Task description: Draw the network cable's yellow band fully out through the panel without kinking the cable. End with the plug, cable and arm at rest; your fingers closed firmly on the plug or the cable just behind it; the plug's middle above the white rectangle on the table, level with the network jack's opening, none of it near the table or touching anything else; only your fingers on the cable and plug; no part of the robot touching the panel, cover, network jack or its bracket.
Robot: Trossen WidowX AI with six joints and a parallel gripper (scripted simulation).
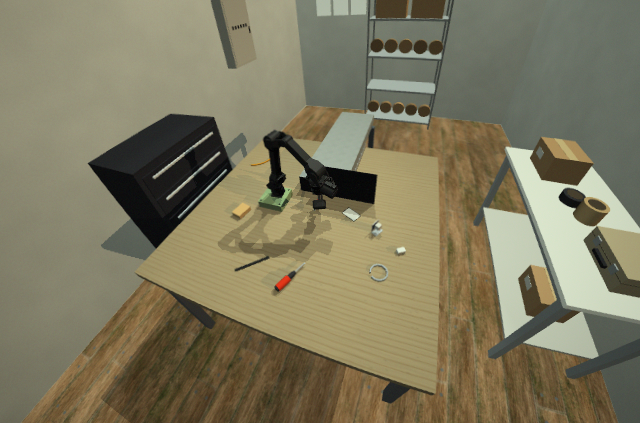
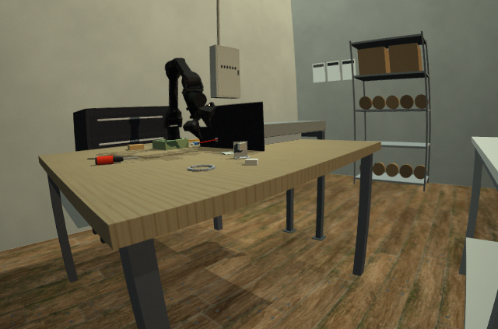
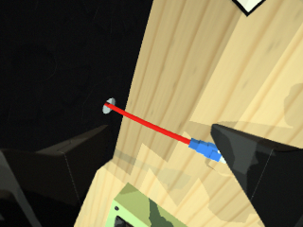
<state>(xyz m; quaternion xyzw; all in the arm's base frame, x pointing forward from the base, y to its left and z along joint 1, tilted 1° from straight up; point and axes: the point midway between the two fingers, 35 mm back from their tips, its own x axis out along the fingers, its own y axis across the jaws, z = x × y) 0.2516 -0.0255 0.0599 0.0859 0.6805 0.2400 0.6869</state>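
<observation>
My gripper is now 70 mm above the clear plug, 30 mm to the left of it and 20 mm past it. Round my hand: white rectangle 160 mm ahead, 100 mm below, 20 mm to the right; then tan block 420 mm behind, 110 mm to the right, 90 mm below; then red screwdriver 420 mm to the right, 90 mm below, 30 mm behind.
</observation>
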